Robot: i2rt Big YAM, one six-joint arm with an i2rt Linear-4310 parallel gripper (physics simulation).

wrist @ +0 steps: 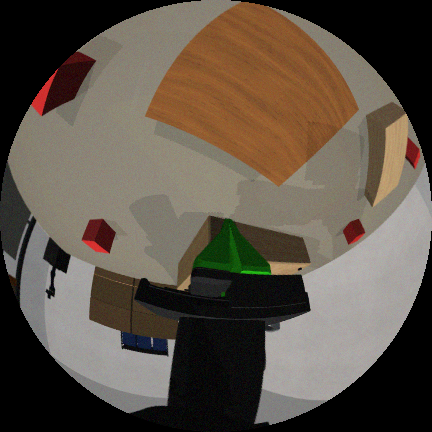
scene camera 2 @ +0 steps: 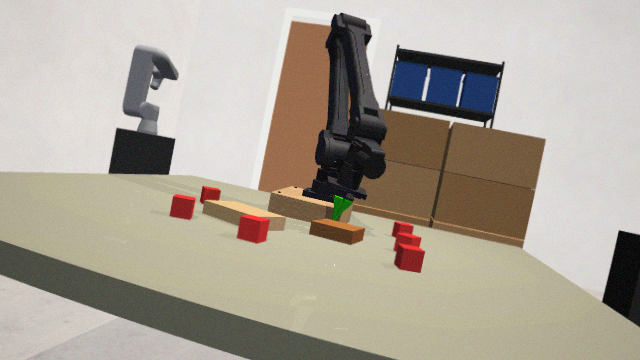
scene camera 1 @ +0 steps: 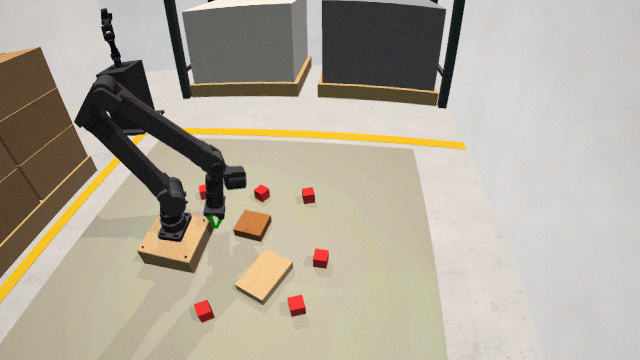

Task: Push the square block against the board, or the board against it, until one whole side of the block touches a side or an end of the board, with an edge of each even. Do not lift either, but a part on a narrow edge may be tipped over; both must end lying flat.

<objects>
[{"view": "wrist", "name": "gripper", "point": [226,222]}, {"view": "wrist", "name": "square block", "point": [271,97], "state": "on the table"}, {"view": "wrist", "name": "board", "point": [386,153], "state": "on the table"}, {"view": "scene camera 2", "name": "gripper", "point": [333,221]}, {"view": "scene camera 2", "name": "square block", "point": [341,232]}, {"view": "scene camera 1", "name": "square block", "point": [252,225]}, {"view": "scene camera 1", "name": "board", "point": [259,282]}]
</objects>
